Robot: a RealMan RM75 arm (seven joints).
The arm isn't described. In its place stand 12 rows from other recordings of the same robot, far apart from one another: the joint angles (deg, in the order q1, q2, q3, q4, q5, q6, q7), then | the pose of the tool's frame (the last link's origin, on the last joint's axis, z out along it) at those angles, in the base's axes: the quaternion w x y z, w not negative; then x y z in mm.
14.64, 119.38, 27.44, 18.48, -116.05, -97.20, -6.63 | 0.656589 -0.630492 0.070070 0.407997 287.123 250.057 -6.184
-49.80, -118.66, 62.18, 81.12, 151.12, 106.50, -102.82 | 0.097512 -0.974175 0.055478 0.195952 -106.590 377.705 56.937
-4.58, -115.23, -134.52, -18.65, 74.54, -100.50, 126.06 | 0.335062 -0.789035 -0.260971 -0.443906 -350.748 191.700 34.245
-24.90, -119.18, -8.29, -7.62, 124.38, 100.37, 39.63 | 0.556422 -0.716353 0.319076 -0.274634 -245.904 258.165 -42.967
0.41, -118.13, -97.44, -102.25, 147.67, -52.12, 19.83 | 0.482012 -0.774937 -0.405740 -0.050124 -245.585 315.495 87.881
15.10, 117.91, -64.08, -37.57, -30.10, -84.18, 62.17 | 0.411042 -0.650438 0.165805 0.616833 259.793 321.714 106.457
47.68, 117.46, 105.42, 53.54, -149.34, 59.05, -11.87 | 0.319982 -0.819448 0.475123 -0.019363 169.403 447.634 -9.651
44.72, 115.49, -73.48, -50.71, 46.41, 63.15, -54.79 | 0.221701 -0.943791 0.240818 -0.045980 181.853 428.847 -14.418
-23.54, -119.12, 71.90, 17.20, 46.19, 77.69, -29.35 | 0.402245 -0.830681 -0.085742 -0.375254 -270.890 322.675 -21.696
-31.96, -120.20, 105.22, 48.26, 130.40, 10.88, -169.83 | 0.392892 -0.790299 -0.443448 -0.156257 -207.254 407.784 -86.664
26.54, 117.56, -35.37, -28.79, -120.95, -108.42, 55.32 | 0.019935 -0.950472 0.072462 0.301588 274.839 255.484 -7.676
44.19, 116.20, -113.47, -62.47, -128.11, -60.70, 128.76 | 0.076659 -0.985253 0.005313 -0.152879 128.102 341.989 -117.503
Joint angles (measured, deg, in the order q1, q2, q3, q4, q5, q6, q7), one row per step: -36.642 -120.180 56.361 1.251 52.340 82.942 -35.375; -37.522 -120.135 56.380 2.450 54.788 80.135 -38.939; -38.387 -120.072 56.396 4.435 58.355 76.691 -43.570; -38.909 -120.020 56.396 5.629 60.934 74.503 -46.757; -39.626 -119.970 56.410 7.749 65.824 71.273 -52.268; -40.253 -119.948 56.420 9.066 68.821 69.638 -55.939; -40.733 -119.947 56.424 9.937 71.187 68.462 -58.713; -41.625 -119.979 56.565 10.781 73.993 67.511 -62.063; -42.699 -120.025 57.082 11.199 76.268 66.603 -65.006; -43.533 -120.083 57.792 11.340 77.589 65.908 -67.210; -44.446 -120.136 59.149 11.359 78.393 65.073 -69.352; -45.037 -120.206 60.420 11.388 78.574 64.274 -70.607; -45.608 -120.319 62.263 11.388 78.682 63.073 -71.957; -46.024 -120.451 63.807 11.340 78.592 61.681 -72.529; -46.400 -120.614 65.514 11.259 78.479 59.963 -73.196; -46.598 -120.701 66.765 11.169 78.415 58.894 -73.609; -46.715 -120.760 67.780 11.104 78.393 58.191 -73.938
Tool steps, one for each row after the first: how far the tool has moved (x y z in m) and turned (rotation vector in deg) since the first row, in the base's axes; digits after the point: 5 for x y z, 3 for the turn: 0.00333 0.00650 -0.00460 -3.450 0.606 0.635; 0.00692 0.01409 -0.00936 -7.519 1.826 1.390; 0.00851 0.01824 -0.01271 -10.251 2.755 2.098; 0.01072 0.02354 -0.01824 -14.785 4.607 3.186; 0.01360 0.02721 -0.02092 -17.466 5.553 3.722; 0.01543 0.02946 -0.02332 -19.516 6.353 4.237; 0.02010 0.03197 -0.02677 -22.142 7.224 4.364; 0.02521 0.03404 -0.03119 -24.671 8.207 4.465; 0.02903 0.03514 -0.03506 -26.615 8.877 4.669; 0.03309 0.03603 -0.03966 -28.602 9.736 4.892; 0.03561 0.03669 -0.04310 -29.751 10.501 5.119; 0.03722 0.03674 -0.04793 -31.072 11.737 5.579; 0.03749 0.03711 -0.05207 -31.660 13.105 6.092; 0.03679 0.03737 -0.05668 -32.226 14.640 6.916; 0.03583 0.03701 -0.05979 -32.657 15.756 7.413; 0.03498 0.03634 -0.06219 -33.058 16.626 7.708
